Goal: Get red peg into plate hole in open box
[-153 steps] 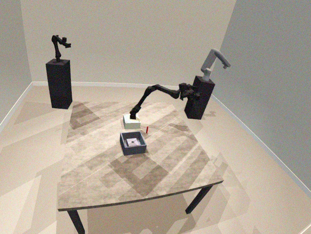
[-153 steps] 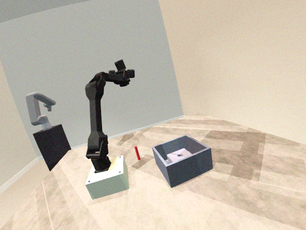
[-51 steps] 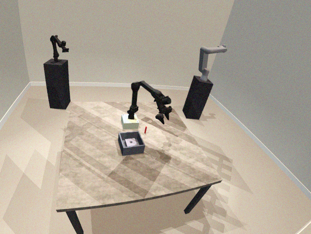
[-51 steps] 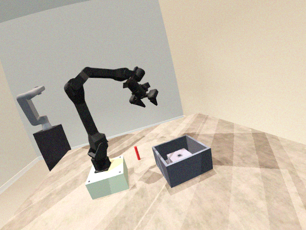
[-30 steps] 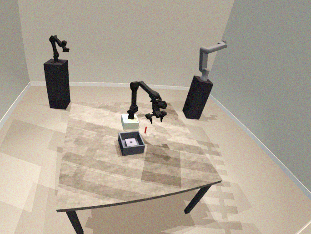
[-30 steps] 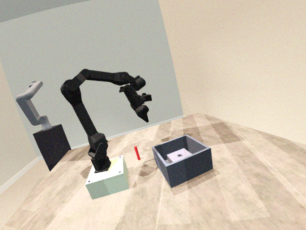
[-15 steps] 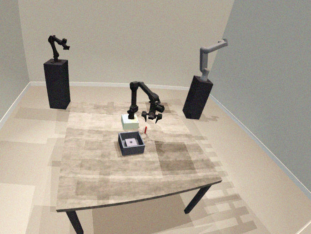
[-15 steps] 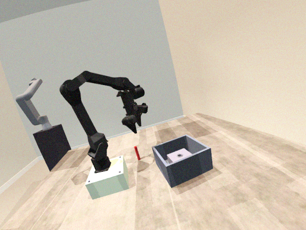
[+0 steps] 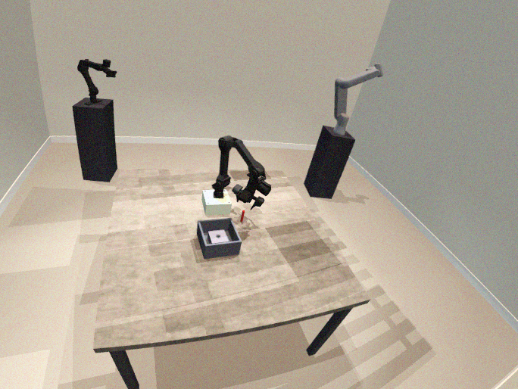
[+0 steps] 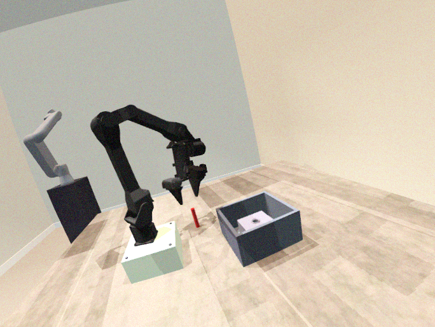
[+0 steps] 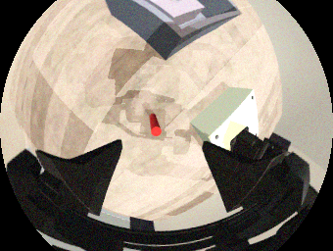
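The red peg is 8 cm below my gripper tip. The rest, counted from my gripper tip: plate 21 cm ahead, 15 cm to the right, 7 cm below; box 21 cm ahead, 15 cm to the right, 9 cm below.
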